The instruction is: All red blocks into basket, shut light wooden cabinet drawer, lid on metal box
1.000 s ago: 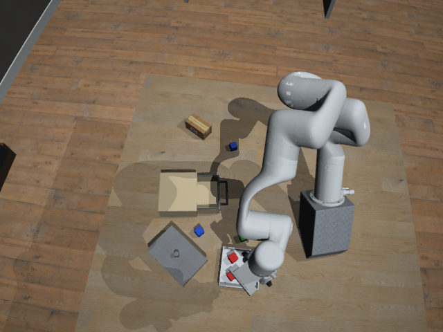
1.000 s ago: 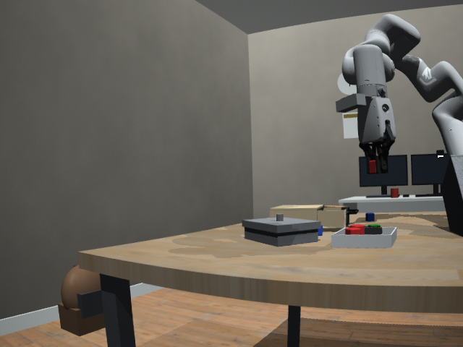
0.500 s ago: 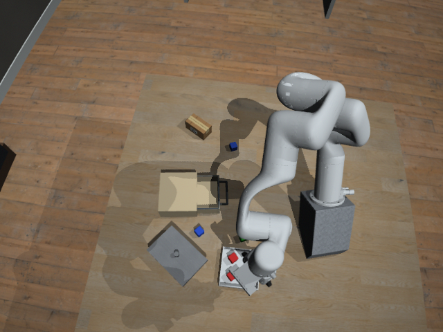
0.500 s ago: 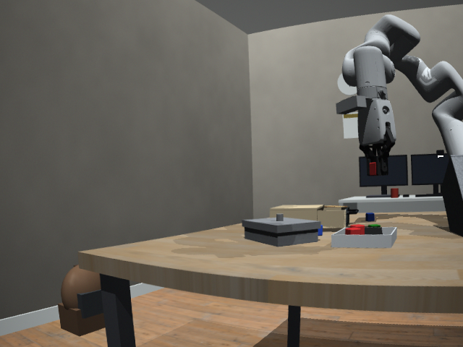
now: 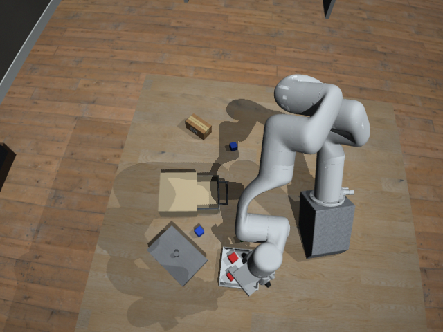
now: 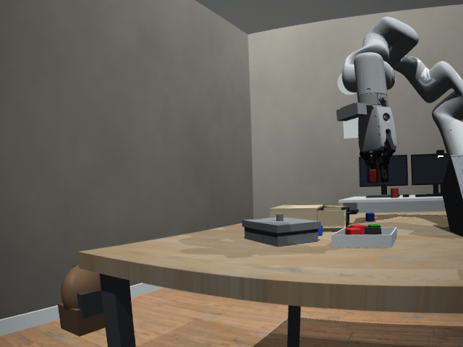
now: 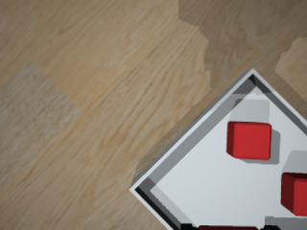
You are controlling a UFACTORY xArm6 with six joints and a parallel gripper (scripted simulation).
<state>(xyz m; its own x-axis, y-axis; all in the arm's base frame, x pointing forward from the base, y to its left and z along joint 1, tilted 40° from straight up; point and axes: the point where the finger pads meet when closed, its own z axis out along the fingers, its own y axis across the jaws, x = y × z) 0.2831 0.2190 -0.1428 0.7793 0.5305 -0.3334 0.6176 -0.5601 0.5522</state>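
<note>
The white basket is 15 cm below my hand, 3 cm to the right of it and 3 cm ahead of it. Also, from my hand: grey lid (26 cm ahead, 12 cm below, 8 cm to the right); grey metal box (26 cm ahead, 14 cm below, 8 cm to the right); green block (15 cm to the right, 15 cm below, 1 cm ahead).
</note>
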